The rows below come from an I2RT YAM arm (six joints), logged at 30 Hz.
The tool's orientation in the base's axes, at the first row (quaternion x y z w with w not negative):
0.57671 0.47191 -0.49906 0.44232
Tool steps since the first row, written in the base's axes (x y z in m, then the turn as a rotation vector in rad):
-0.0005 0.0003 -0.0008 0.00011 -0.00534 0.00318
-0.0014 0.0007 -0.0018 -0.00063 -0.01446 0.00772
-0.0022 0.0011 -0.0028 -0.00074 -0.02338 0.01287
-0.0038 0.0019 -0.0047 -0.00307 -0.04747 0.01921
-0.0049 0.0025 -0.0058 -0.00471 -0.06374 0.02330
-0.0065 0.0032 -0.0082 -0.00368 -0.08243 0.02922
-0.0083 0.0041 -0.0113 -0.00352 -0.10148 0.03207
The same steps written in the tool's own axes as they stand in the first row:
0.0008 -0.0006 -0.0001 -0.00370 0.00111 0.00487
0.0018 -0.0016 -0.0003 -0.00919 0.00204 0.01343
0.0028 -0.0025 -0.0004 -0.01523 0.00359 0.02163
0.0046 -0.0042 -0.0007 -0.02413 0.00548 0.04494
0.0057 -0.0055 -0.0010 -0.02996 0.00668 0.06071
0.0081 -0.0073 -0.0012 -0.03770 0.01098 0.07823
0.0112 -0.0093 -0.0015 -0.04248 0.01436 0.09658

